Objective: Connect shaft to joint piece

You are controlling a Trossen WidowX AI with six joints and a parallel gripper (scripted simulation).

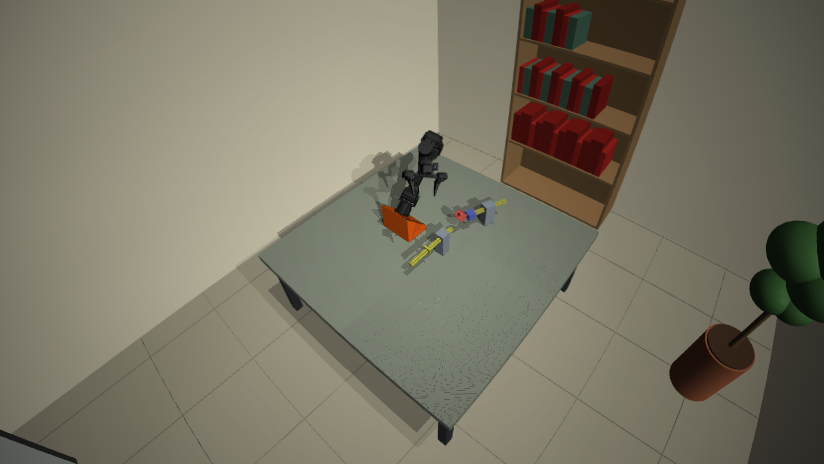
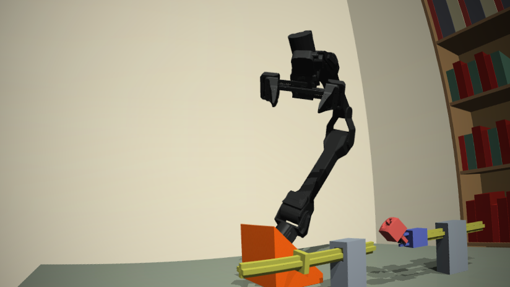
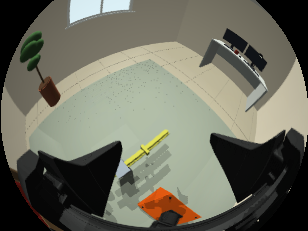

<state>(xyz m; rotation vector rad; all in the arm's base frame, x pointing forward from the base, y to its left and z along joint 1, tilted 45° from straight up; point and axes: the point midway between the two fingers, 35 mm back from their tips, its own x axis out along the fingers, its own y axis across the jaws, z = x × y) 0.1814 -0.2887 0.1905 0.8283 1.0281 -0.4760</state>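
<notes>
My gripper tip is now 270 mm above the red joint piece, 230 mm to the right of it and 50 mm short of it.
</notes>
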